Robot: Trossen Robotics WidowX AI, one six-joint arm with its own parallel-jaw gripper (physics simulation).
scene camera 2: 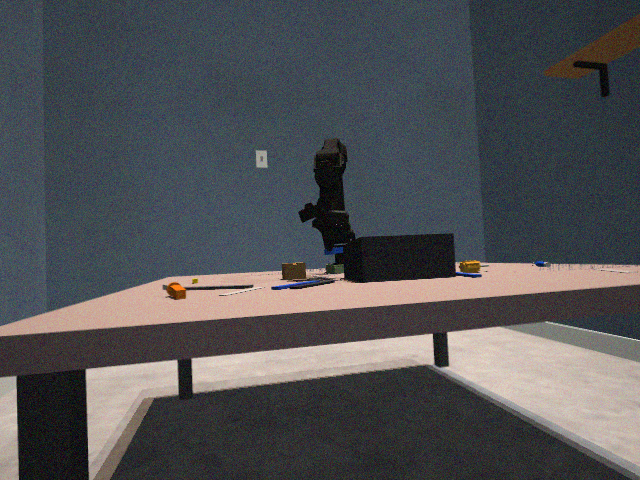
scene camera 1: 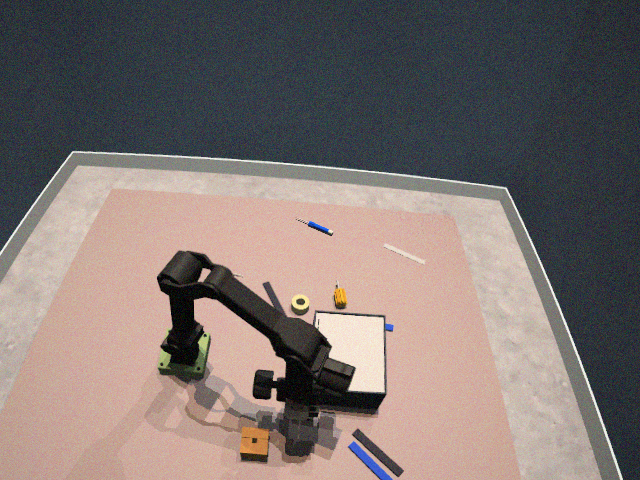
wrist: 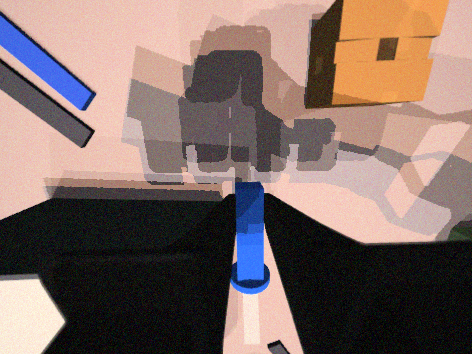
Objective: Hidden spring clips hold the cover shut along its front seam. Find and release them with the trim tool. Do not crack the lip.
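Frame: origin at the arm's base, x down, y ahead, z right, level; centimetres.
Where they show: gripper, between the fingertips: (scene camera 2: 328, 251) (wrist: 248, 200); arm's base, origin of its link: (scene camera 2: 343, 263) (scene camera 1: 184, 353).
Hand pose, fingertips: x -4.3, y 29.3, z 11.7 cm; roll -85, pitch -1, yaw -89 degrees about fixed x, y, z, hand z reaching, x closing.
Things, the pixels of their top centre, and the offset from my fingertips.
- trim tool, centre of its top: (wrist: 252, 286) (scene camera 2: 342, 242) dx -2.3, dy -0.1, dz -4.1 cm
- black box, centre of its top: (scene camera 1: 349, 348) (scene camera 2: 393, 237) dx -2.8, dy +11.4, dz -14.5 cm
- orange block, centre of its top: (wrist: 387, 49) (scene camera 1: 254, 440) (scene camera 2: 293, 263) dx +2.8, dy -8.5, dz +8.7 cm
- blue strip, centre of its top: (scene camera 2: 297, 283) (scene camera 1: 373, 466) dx +6.7, dy +19.1, dz +11.4 cm
- dark strip, centre of its top: (wrist: 4, 79) (scene camera 2: 313, 283) (scene camera 1: 378, 452) dx +6.8, dy +20.2, dz +8.0 cm
- tape roll, centre of its top: (scene camera 1: 300, 301) dx +4.8, dy -1.3, dz -32.4 cm
- yellow tool, centre of its top: (scene camera 2: 475, 260) (scene camera 1: 340, 289) dx +4.1, dy +9.7, dz -37.8 cm
- blue screwdriver, centre of its top: (scene camera 1: 314, 222) dx +5.6, dy +0.5, dz -65.7 cm
The trim tool (scene camera 2: 333, 251) (wrist: 250, 255) has a blue handle with a round collar and a pale flat blade. My gripper (wrist: 248, 200) is shut on its handle and holds it above the table, beside the box; the blade points toward the bottom of the wrist view. In scene camera 1 the arm hides the tool and fingertips. The black box (scene camera 1: 361, 401) (scene camera 2: 403, 258) stands right of the gripper in scene camera 1. Its cream cover (scene camera 1: 361, 343) (wrist: 25, 315) lies on top, with a short dark mark near its left edge. No clips can be made out.
An orange block (scene camera 1: 254, 451) (scene camera 2: 293, 271) (wrist: 385, 85) stands near the gripper. A blue strip (scene camera 1: 369, 461) (wrist: 47, 60) and dark strip (scene camera 1: 378, 452) (wrist: 45, 102) lie below the box in scene camera 1. A tape roll (scene camera 1: 294, 304), yellow tool (scene camera 1: 340, 297) and blue screwdriver (scene camera 1: 320, 227) lie beyond it.
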